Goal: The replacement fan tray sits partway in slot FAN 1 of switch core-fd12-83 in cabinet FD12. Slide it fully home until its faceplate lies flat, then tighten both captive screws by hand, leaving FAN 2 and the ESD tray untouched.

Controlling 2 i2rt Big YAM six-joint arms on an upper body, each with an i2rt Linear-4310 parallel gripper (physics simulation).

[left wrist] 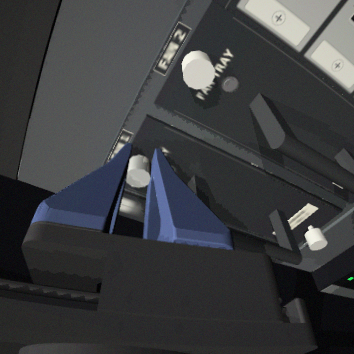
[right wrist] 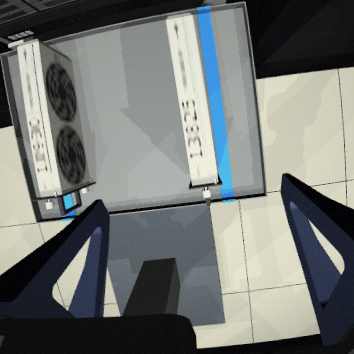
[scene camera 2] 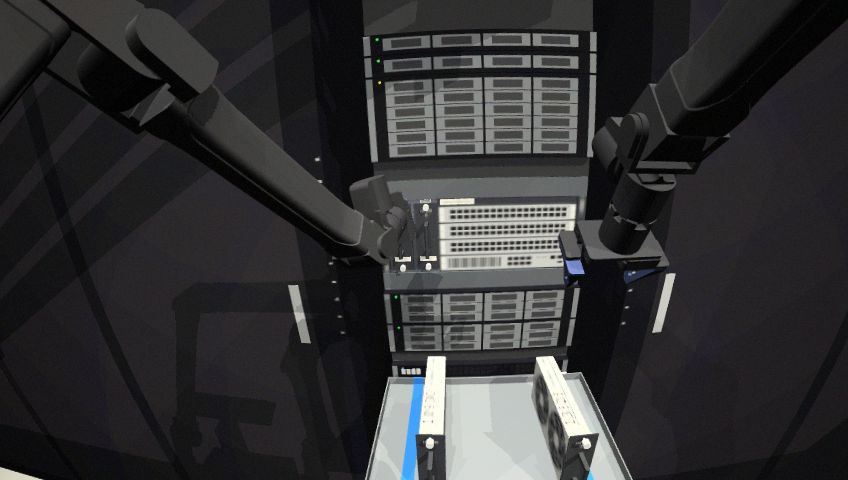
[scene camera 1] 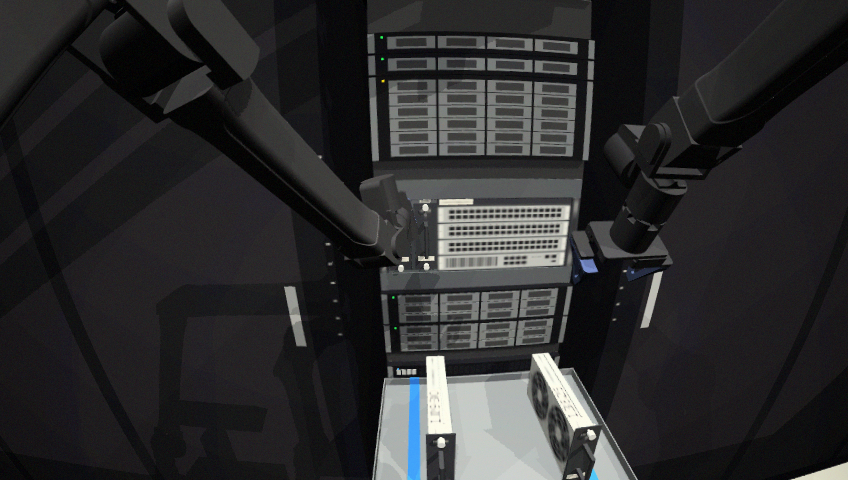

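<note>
The FAN 1 tray (left wrist: 220, 186) is in its slot at the left of the switch; whether its faceplate lies fully flat I cannot tell. My left gripper (left wrist: 141, 154) is shut on its white upper captive screw (left wrist: 138, 171), the blue fingers on either side of the knob. In the scene views my left arm hides those fingertips. The lower captive screw (scene camera 1: 400, 268) (scene camera 2: 402, 268) (left wrist: 316, 238) stands free. The FAN 2 tray (left wrist: 220, 116) sits beside it, untouched by the fingers. My right gripper (scene camera 1: 604, 274) (scene camera 2: 598, 278) (right wrist: 190, 194) is wide open and empty, right of the switch.
The grey ESD tray (scene camera 1: 493, 416) (scene camera 2: 487, 416) (right wrist: 135, 100) stands low in front of the cabinet. It holds two fan units, one marked 13825 (scene camera 1: 436, 392) (scene camera 2: 433, 398) (right wrist: 190, 115) and another (scene camera 1: 556, 392) (scene camera 2: 562, 398) (right wrist: 34, 135). The switch's port cards (scene camera 1: 505, 228) are right of FAN 2.
</note>
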